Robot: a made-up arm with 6 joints. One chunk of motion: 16 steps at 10 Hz.
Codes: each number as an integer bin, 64 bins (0 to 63) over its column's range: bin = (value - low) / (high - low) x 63, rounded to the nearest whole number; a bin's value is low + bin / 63 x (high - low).
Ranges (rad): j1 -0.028..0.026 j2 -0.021..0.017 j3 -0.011..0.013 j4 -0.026..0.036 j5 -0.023..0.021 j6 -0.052..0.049
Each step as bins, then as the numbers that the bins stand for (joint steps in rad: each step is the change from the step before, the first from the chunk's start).
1 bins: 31 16 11 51 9 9
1 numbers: -0.00143 -0.01135 -0.00681 0.02419 -0.01671 -0.03757
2 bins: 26 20 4 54 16 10
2 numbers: -0.00571 -0.00894 -0.00948 0.02714 -0.01183 -0.03597
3 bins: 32 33 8 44 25 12
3 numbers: -0.00057 -0.00110 -0.00795 0.01730 -0.00554 -0.03276
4 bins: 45 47 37 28 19 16
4 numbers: 0.01057 0.00735 0.00310 0.00156 -0.00973 -0.02635
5 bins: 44 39 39 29 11 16
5 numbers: 0.00971 0.00252 0.00386 0.00254 -0.01532 -0.02635
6 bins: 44 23 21 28 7 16
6 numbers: 0.00971 -0.00713 -0.00300 0.00156 -0.01811 -0.02635
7 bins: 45 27 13 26 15 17
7 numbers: 0.01057 -0.00471 -0.00605 -0.00041 -0.01252 -0.02475
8 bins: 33 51 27 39 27 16
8 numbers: 0.00029 0.00976 -0.00071 0.01238 -0.00414 -0.02635
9 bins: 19 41 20 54 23 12
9 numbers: -0.01171 0.00373 -0.00338 0.02714 -0.00694 -0.03276
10 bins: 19 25 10 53 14 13
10 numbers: -0.01171 -0.00592 -0.00719 0.02616 -0.01322 -0.03116
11 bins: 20 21 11 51 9 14
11 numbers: -0.01086 -0.00833 -0.00681 0.02419 -0.01671 -0.02956
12 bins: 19 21 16 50 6 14
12 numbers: -0.01171 -0.00833 -0.00490 0.02321 -0.01881 -0.02956
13 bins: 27 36 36 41 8 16
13 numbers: -0.00486 0.00071 0.00271 0.01435 -0.01741 -0.02635
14 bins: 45 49 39 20 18 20
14 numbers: 0.01057 0.00856 0.00386 -0.00632 -0.01043 -0.01994
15 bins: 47 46 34 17 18 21
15 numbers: 0.01229 0.00675 0.00195 -0.00927 -0.01043 -0.01833
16 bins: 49 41 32 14 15 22
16 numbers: 0.01400 0.00373 0.00119 -0.01222 -0.01252 -0.01673
